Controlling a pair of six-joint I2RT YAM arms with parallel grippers.
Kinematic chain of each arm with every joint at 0, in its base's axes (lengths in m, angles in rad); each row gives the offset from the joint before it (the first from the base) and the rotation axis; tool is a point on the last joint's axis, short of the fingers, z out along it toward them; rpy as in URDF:
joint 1: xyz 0 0 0.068 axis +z
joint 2: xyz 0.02 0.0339 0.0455 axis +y
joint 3: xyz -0.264 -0.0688 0 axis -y
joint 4: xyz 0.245 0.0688 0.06 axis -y
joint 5: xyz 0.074 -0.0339 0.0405 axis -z
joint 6: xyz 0.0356 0 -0.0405 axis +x
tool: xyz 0 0 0 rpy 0 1.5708 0
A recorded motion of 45 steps. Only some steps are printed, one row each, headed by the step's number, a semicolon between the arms.
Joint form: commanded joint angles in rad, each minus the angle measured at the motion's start. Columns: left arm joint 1, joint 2, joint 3, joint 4, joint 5, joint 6; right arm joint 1, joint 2, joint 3, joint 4, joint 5, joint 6.
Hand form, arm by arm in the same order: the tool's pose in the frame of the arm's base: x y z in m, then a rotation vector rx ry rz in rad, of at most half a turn. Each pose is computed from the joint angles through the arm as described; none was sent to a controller.
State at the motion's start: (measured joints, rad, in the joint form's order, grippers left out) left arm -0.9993 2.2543 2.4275 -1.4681 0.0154 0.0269; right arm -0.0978 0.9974 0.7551 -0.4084 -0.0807 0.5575
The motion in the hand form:
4: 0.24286 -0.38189 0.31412 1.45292 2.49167 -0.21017; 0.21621 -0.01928 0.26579 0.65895 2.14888 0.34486
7: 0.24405 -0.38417 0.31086 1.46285 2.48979 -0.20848; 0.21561 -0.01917 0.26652 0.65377 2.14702 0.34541
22: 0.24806 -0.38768 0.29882 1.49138 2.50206 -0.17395; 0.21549 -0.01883 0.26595 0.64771 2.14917 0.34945
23: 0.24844 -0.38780 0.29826 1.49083 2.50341 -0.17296; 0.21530 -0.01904 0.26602 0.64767 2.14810 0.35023
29: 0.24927 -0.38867 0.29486 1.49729 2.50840 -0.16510; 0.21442 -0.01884 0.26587 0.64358 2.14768 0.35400
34: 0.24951 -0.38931 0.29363 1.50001 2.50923 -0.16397; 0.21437 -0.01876 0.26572 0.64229 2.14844 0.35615
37: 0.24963 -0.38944 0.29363 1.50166 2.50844 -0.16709; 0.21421 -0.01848 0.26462 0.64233 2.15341 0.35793
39: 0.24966 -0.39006 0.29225 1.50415 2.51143 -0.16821; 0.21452 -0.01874 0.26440 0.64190 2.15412 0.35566
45: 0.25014 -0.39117 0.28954 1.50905 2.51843 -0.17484; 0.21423 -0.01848 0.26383 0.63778 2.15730 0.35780
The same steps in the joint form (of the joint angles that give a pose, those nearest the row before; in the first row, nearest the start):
4: -0.0040 0.0281 0.0474 -0.0068 -0.0013 0.0236; -0.0072 0.0066 -0.0051 0.0042 -0.0175 -0.0192
7: -0.0044 0.0406 0.0556 -0.0061 -0.0001 0.0297; -0.0073 0.0029 -0.0049 0.0035 -0.0190 -0.0222
22: -0.0018 0.0710 0.0613 -0.0129 -0.0092 0.0462; -0.0065 0.0023 -0.0074 0.0053 -0.0236 -0.0249
23: -0.0013 0.0727 0.0619 -0.0130 -0.0095 0.0460; -0.0078 0.0013 -0.0080 0.0058 -0.0250 -0.0252
29: -0.0009 0.0796 0.0607 -0.0137 -0.0109 0.0487; -0.0079 -0.0032 -0.0111 0.0062 -0.0290 -0.0267
34: -0.0012 0.0832 0.0621 -0.0137 -0.0107 0.0496; -0.0079 -0.0034 -0.0117 0.0063 -0.0311 -0.0270
37: -0.0009 0.0841 0.0636 -0.0137 -0.0085 0.0509; -0.0070 -0.0028 -0.0143 0.0049 -0.0327 -0.0268
39: -0.0014 0.0871 0.0635 -0.0138 -0.0063 0.0505; -0.0079 -0.0010 -0.0141 0.0057 -0.0321 -0.0286
45: -0.0013 0.0942 0.0652 -0.0145 0.0015 0.0502; -0.0074 -0.0018 -0.0161 0.0051 -0.0351 -0.0310

